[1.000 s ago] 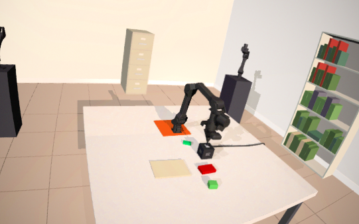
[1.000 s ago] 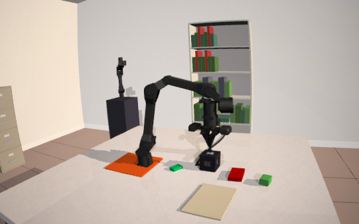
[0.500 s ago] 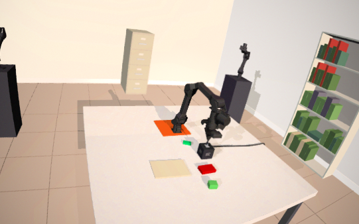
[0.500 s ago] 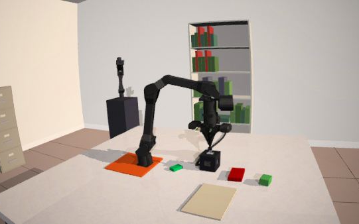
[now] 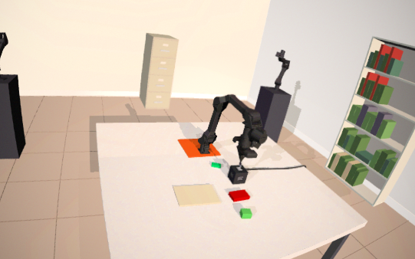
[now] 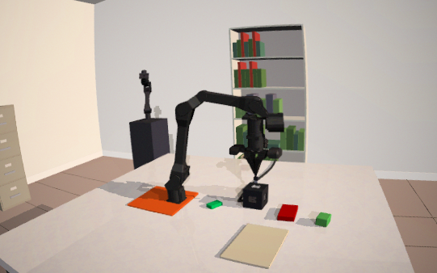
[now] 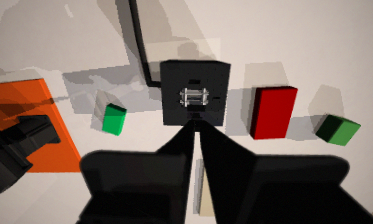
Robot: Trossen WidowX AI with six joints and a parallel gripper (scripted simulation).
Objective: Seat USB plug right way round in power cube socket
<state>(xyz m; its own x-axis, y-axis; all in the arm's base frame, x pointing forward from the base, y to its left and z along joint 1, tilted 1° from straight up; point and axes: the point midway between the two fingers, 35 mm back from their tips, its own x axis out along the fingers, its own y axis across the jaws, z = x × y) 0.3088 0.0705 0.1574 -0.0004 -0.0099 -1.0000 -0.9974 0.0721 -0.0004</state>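
Now: gripper tip 20 mm above the silver USB plug. Round my gripper tip: green block (150 mm behind, 50 mm to the right, 120 mm below); red block (140 mm ahead, 50 mm to the right, 120 mm below); beige paper sheet (90 mm ahead, 260 mm to the right, 130 mm below).
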